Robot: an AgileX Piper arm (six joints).
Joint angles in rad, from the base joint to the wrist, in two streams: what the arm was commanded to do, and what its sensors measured. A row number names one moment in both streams.
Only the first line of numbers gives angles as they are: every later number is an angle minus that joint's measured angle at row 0.
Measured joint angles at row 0: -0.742 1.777 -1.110 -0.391 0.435 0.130
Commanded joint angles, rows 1 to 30: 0.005 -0.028 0.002 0.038 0.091 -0.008; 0.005 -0.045 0.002 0.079 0.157 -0.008; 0.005 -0.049 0.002 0.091 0.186 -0.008; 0.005 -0.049 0.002 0.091 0.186 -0.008; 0.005 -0.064 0.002 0.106 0.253 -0.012; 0.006 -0.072 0.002 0.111 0.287 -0.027; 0.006 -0.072 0.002 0.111 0.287 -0.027; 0.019 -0.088 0.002 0.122 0.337 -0.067; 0.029 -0.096 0.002 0.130 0.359 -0.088; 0.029 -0.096 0.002 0.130 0.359 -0.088; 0.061 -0.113 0.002 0.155 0.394 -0.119; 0.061 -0.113 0.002 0.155 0.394 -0.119; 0.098 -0.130 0.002 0.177 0.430 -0.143; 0.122 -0.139 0.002 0.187 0.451 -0.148; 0.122 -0.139 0.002 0.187 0.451 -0.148; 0.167 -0.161 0.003 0.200 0.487 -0.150; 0.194 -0.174 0.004 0.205 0.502 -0.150; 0.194 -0.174 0.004 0.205 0.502 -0.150; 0.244 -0.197 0.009 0.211 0.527 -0.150; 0.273 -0.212 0.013 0.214 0.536 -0.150; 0.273 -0.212 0.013 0.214 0.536 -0.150; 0.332 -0.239 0.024 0.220 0.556 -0.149; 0.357 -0.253 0.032 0.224 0.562 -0.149; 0.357 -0.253 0.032 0.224 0.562 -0.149; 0.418 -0.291 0.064 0.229 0.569 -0.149; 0.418 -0.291 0.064 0.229 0.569 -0.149; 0.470 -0.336 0.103 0.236 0.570 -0.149; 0.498 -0.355 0.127 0.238 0.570 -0.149; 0.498 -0.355 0.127 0.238 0.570 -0.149; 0.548 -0.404 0.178 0.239 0.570 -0.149
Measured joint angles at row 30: 0.491 -0.344 0.119 0.237 0.553 -0.142
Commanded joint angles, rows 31 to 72: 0.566 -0.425 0.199 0.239 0.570 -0.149; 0.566 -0.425 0.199 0.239 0.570 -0.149; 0.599 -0.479 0.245 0.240 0.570 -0.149; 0.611 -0.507 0.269 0.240 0.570 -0.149; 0.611 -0.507 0.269 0.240 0.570 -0.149; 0.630 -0.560 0.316 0.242 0.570 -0.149; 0.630 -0.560 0.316 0.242 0.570 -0.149; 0.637 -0.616 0.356 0.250 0.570 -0.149; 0.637 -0.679 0.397 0.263 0.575 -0.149; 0.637 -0.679 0.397 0.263 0.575 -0.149; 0.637 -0.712 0.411 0.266 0.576 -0.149; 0.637 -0.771 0.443 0.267 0.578 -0.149; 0.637 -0.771 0.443 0.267 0.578 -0.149; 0.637 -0.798 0.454 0.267 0.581 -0.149; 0.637 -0.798 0.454 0.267 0.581 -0.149; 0.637 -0.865 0.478 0.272 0.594 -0.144; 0.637 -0.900 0.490 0.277 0.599 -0.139; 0.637 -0.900 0.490 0.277 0.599 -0.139; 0.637 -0.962 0.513 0.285 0.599 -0.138; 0.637 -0.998 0.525 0.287 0.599 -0.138; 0.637 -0.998 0.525 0.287 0.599 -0.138; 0.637 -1.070 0.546 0.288 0.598 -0.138; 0.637 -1.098 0.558 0.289 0.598 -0.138; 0.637 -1.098 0.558 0.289 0.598 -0.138; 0.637 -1.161 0.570 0.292 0.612 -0.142; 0.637 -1.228 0.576 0.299 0.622 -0.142; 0.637 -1.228 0.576 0.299 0.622 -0.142; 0.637 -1.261 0.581 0.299 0.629 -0.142; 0.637 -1.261 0.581 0.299 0.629 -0.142; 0.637 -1.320 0.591 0.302 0.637 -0.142; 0.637 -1.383 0.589 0.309 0.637 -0.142; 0.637 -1.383 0.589 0.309 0.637 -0.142; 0.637 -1.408 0.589 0.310 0.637 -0.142; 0.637 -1.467 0.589 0.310 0.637 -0.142; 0.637 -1.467 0.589 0.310 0.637 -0.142; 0.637 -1.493 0.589 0.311 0.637 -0.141; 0.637 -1.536 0.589 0.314 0.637 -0.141; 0.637 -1.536 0.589 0.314 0.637 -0.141; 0.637 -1.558 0.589 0.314 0.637 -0.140; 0.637 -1.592 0.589 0.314 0.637 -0.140; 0.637 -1.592 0.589 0.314 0.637 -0.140; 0.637 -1.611 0.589 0.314 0.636 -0.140
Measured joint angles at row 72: 0.634 -1.567 0.587 0.314 0.633 -0.139
